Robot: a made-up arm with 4 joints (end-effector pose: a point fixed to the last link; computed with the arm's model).
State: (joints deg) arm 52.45 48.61 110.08 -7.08
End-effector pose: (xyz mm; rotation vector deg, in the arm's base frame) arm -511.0 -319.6 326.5 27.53 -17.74 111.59
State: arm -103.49 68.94 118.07 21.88
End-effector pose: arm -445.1 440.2 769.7 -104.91 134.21 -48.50
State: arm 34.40 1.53 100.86 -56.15
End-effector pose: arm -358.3 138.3 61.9 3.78 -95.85 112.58
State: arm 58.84 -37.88 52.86 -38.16
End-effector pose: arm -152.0 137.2 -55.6 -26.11 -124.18 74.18
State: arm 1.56 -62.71 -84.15 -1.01
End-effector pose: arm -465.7 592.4 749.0 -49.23 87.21 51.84
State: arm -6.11 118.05 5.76 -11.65
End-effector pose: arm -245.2 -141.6 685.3 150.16 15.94 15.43
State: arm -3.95 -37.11 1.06 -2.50
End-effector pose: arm -309.7 749.6 772.8 65.52 -142.27 -51.46
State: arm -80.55 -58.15 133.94 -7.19
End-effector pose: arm -340.1 601.2 1277.7 48.89 -57.99 -19.37
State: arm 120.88 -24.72 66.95 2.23
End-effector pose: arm -398.1 -677.0 243.1 -51.20 -43.26 93.65
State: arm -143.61 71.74 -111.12 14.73
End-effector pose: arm -85.1 191.2 709.2 -21.29 -105.15 3.07
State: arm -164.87 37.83 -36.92 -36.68
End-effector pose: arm -435.5 -268.3 689.7 -34.74 -56.65 79.35
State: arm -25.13 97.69 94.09 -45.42
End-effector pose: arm -340.1 237.1 334.6 -103.28 82.71 -68.65
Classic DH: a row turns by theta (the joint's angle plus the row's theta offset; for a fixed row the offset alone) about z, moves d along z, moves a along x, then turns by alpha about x. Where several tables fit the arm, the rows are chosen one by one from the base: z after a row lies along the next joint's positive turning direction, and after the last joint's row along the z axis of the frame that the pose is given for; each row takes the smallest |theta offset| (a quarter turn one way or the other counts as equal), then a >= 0, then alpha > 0; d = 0 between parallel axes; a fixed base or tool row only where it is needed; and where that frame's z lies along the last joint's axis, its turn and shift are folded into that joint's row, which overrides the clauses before.
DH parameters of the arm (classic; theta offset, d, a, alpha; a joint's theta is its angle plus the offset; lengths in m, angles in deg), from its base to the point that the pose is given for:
base (fixed): -90 0.7285 0.0085 90
joint 1: 0 0.1571 -0.3157 -90
joint 2: 0 -0.2046 -0.0333 90
joint 3: 0 0.2889 -0.0359 -90
joint 4: -0.17 0.3468 -0.184 143.22
tool (fixed): 1.45 0.1823 0 0

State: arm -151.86 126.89 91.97 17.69
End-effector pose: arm -70.2 333.8 987.6 -29.39 97.87 -34.14
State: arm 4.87 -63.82 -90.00 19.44
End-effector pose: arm -507.1 634.6 642.6 -67.32 83.97 30.71
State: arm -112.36 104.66 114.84 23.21
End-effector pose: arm -182.8 459.0 739.2 -66.56 118.88 -59.94
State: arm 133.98 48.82 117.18 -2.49
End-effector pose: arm -495.7 -431.3 1005.1 -32.71 66.45 95.10
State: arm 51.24 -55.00 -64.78 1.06
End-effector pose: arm -432.4 435.9 300.1 -85.90 132.84 9.21
